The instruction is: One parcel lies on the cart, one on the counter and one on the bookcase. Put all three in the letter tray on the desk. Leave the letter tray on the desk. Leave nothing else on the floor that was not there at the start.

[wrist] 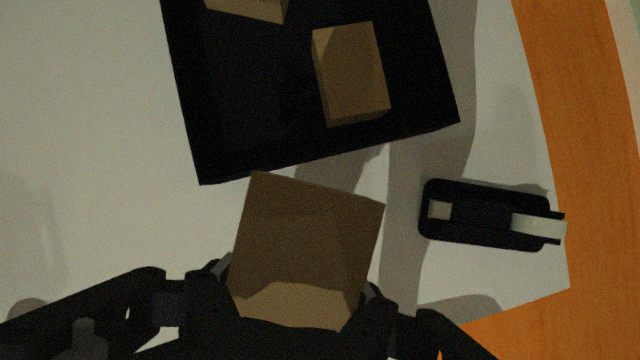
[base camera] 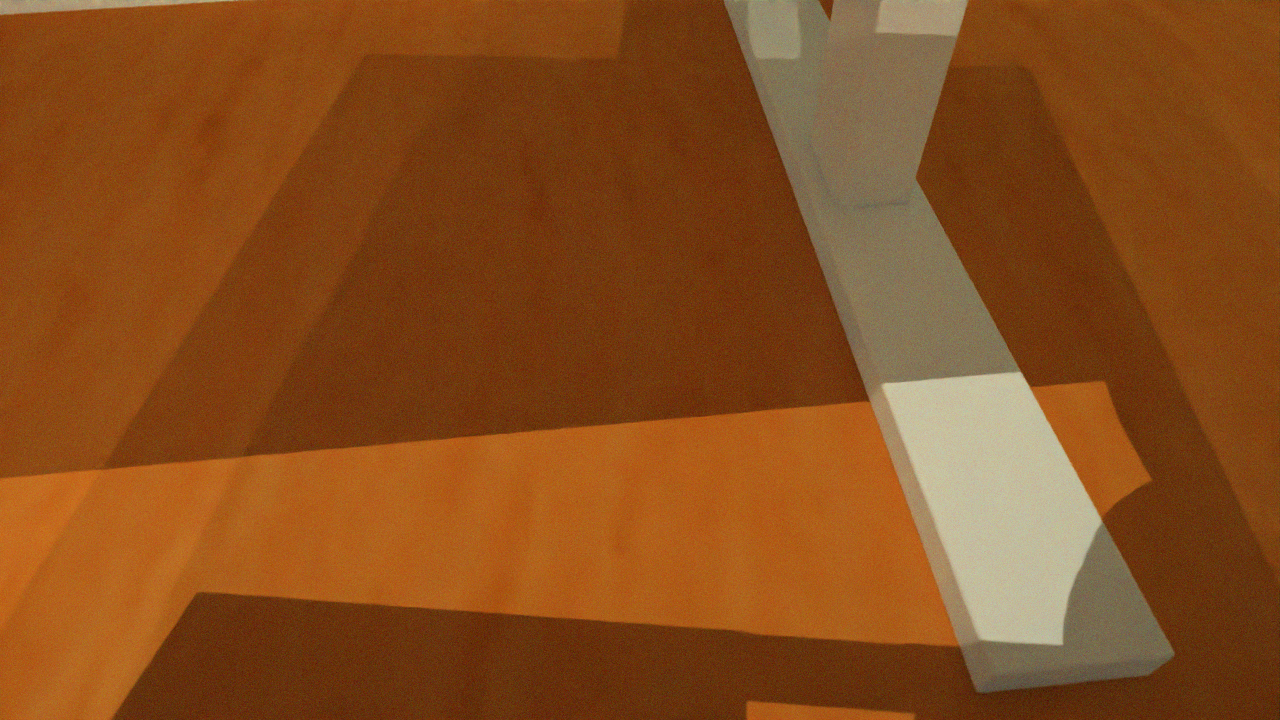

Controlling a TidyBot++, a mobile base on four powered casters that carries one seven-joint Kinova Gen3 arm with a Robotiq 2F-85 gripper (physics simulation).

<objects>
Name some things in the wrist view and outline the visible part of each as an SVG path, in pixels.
My gripper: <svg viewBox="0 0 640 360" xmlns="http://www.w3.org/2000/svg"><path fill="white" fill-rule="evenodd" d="M0 323L0 360L388 360L388 357L396 360L437 360L439 350L442 354L442 360L499 360L446 316L436 310L421 308L416 311L415 317L399 313L398 304L388 298L384 298L378 286L368 282L367 279L364 290L360 293L358 308L339 333L336 330L314 327L286 327L266 320L241 317L229 289L225 285L233 252L228 252L222 259L209 261L201 270L186 272L184 280L165 279L166 271L153 266L136 268ZM179 327L179 338L134 353L159 333L160 327Z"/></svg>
A black letter tray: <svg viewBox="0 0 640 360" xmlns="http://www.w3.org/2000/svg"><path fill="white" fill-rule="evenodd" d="M159 0L180 105L199 186L221 184L249 177L252 174L252 170L269 172L426 134L461 122L428 0L290 0L283 25L208 9L203 0ZM372 21L391 109L379 119L327 128L311 53L312 30Z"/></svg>
</objects>
